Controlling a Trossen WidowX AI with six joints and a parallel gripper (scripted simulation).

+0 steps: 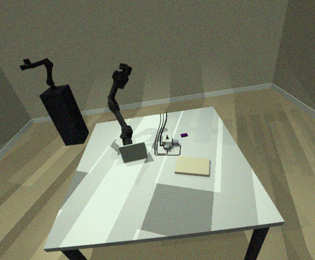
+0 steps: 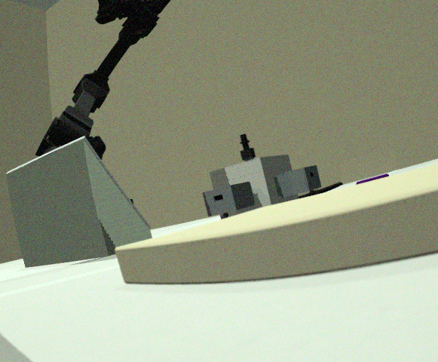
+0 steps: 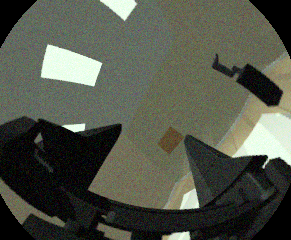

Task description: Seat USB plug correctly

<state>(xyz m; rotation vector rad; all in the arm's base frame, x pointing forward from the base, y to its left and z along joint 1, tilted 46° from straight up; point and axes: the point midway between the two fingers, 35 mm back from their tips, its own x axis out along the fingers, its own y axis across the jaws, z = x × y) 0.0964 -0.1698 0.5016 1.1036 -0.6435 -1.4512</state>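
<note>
Now: the dark USB plug 280 mm ahead of my gripper tip, 120 mm to the right of it and 530 mm below it. The rest, counted from my gripper tip: flat cream slab (440 mm ahead, 390 mm to the right, 610 mm below); purple block (430 mm ahead, 620 mm below).
</note>
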